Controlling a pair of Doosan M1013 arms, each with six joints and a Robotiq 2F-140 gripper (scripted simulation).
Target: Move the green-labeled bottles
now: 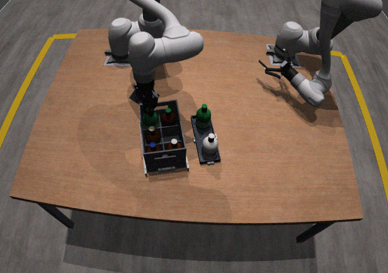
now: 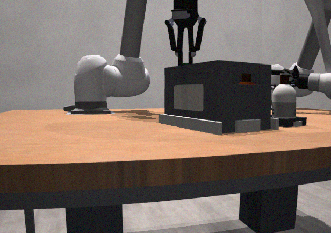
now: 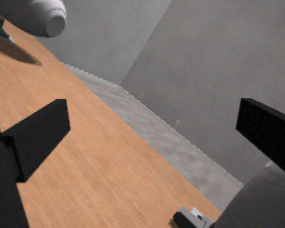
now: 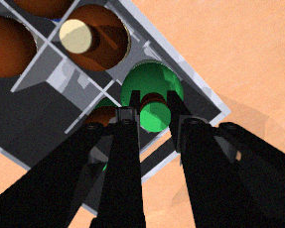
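Note:
The crate lies 100 mm below my right hand, 80 mm ahead of it and 60 mm to the left of it. Also, from my right hand: tray (270 mm to the left, 180 mm below, 50 mm ahead); white bottle (280 mm to the left, 130 mm ahead, 100 mm below).

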